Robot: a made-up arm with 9 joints. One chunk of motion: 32 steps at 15 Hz.
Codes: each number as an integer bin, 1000 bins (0 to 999) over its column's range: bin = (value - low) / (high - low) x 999, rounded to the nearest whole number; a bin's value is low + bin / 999 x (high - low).
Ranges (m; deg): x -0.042..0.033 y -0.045..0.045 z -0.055..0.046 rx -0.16..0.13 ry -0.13..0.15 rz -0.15..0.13
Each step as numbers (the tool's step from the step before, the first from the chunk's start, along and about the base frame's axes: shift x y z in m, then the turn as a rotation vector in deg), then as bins.
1 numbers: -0.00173 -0.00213 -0.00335 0.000 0.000 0.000
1 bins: 536 476 511 551 464 535
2 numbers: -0.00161 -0.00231 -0.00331 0.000 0.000 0.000
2 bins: 538 474 511 551 464 535
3 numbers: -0.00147 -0.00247 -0.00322 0.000 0.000 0.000
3 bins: 540 472 512 551 464 535
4 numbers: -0.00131 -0.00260 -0.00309 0.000 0.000 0.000
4 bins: 542 471 513 551 464 535
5 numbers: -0.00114 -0.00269 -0.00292 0.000 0.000 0.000
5 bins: 544 470 515 551 464 535
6 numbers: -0.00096 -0.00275 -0.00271 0.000 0.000 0.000
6 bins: 547 469 517 551 464 535
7 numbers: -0.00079 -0.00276 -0.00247 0.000 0.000 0.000
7 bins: 549 469 520 551 464 535
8 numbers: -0.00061 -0.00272 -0.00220 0.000 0.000 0.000
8 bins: 551 469 522 551 464 535
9 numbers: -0.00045 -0.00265 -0.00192 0.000 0.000 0.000
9 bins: 553 470 525 551 464 535
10 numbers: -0.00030 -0.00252 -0.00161 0.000 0.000 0.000
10 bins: 555 472 528 551 464 535
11 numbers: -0.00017 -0.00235 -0.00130 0.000 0.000 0.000
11 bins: 557 473 531 551 464 535
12 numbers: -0.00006 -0.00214 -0.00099 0.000 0.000 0.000
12 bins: 559 476 534 551 464 535
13 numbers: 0.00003 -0.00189 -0.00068 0.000 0.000 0.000
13 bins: 560 479 537 551 464 535
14 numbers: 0.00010 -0.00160 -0.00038 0.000 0.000 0.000
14 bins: 561 482 540 551 464 535
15 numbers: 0.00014 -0.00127 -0.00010 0.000 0.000 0.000
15 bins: 561 485 543 551 464 535
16 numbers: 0.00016 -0.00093 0.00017 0.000 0.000 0.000
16 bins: 562 489 546 551 464 535
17 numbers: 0.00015 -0.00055 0.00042 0.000 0.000 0.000
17 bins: 561 493 548 551 464 535
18 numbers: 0.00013 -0.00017 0.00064 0.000 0.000 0.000
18 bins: 561 498 550 551 464 535
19 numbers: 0.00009 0.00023 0.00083 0.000 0.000 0.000
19 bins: 561 502 552 551 464 535
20 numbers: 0.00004 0.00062 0.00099 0.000 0.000 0.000
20 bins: 560 506 554 551 464 535
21 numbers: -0.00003 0.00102 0.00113 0.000 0.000 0.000
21 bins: 559 511 555 551 464 535
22 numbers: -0.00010 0.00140 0.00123 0.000 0.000 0.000
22 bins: 558 515 556 551 464 535
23 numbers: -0.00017 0.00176 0.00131 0.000 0.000 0.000
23 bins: 557 519 557 551 464 535
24 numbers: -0.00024 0.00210 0.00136 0.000 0.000 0.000
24 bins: 556 523 557 551 464 535
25 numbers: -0.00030 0.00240 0.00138 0.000 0.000 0.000
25 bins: 555 526 558 551 464 535
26 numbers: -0.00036 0.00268 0.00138 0.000 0.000 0.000
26 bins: 555 529 558 551 464 535
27 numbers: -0.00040 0.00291 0.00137 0.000 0.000 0.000
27 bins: 554 532 558 551 464 535
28 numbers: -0.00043 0.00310 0.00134 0.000 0.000 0.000
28 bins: 554 534 557 551 464 535
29 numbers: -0.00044 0.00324 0.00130 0.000 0.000 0.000
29 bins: 554 535 557 551 464 535
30 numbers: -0.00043 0.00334 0.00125 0.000 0.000 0.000
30 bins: 554 537 556 551 464 535
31 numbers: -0.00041 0.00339 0.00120 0.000 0.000 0.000
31 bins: 554 537 556 551 464 535
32 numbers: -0.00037 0.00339 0.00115 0.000 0.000 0.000
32 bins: 555 537 555 551 464 535
